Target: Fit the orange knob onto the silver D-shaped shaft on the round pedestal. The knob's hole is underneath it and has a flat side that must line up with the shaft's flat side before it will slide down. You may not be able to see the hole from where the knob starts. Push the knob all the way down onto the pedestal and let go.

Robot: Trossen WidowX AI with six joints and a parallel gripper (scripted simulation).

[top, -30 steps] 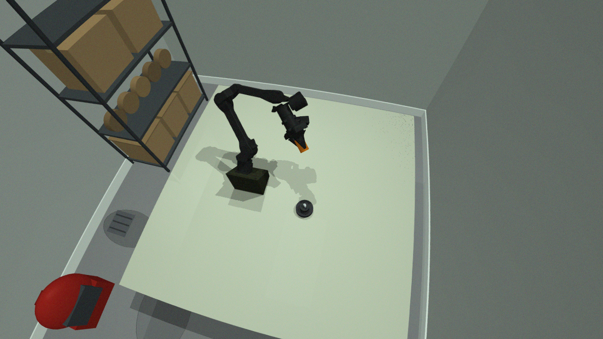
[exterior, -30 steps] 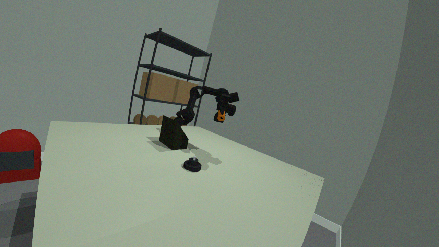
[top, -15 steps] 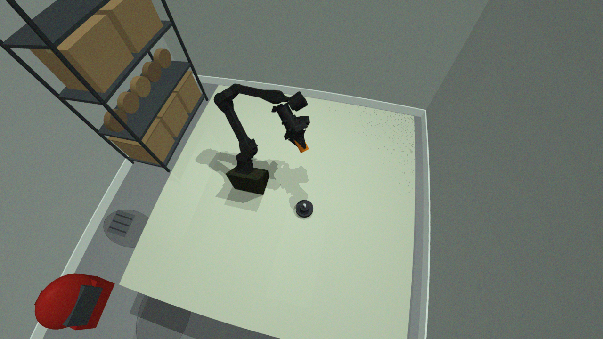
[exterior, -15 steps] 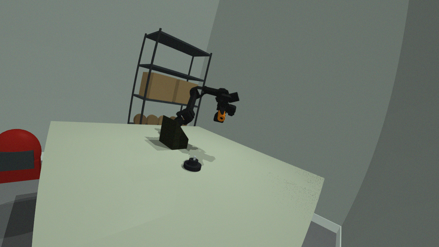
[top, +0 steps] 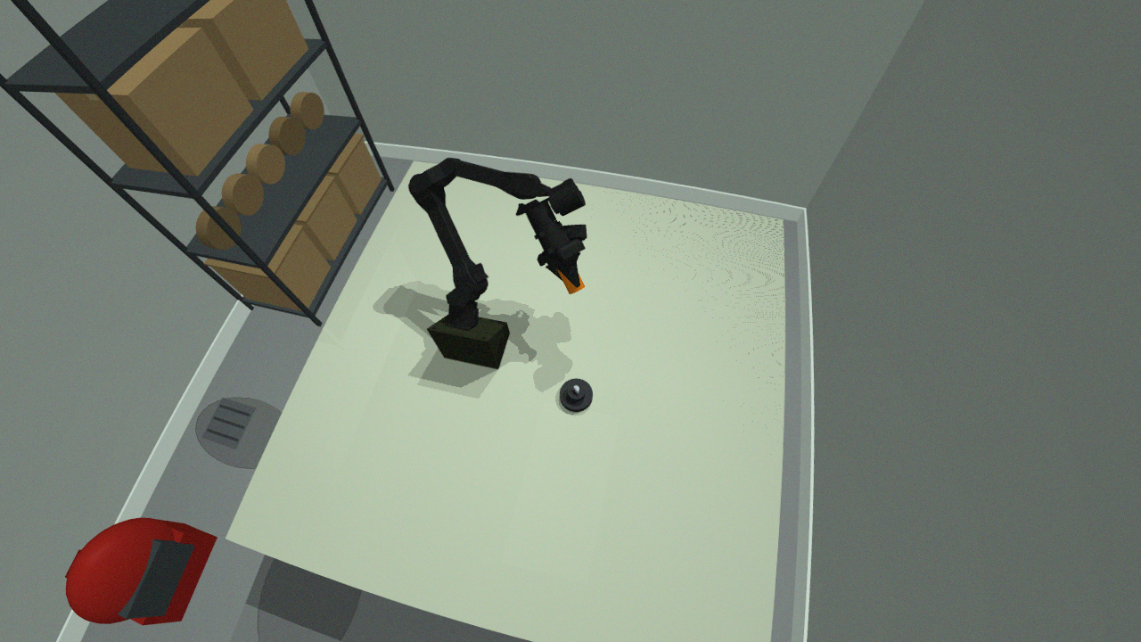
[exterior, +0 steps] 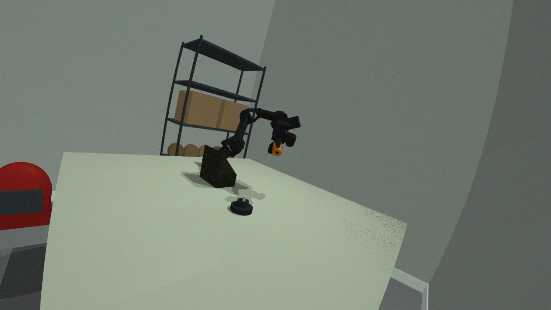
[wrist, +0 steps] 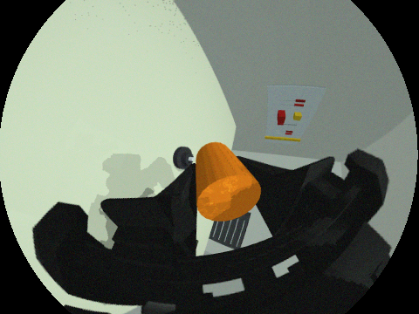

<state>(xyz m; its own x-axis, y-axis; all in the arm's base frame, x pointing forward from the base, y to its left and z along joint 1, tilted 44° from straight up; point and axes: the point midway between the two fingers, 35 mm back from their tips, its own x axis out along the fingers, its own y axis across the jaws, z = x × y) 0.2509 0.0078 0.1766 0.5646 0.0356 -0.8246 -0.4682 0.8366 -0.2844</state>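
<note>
Now: the orange knob 2 cm behind my gripper tip, 2 cm to the left of it and 2 cm above it. The rest, counted from my gripper tip: round black pedestal (5 cm ahead, 18 cm to the right, 20 cm below).
</note>
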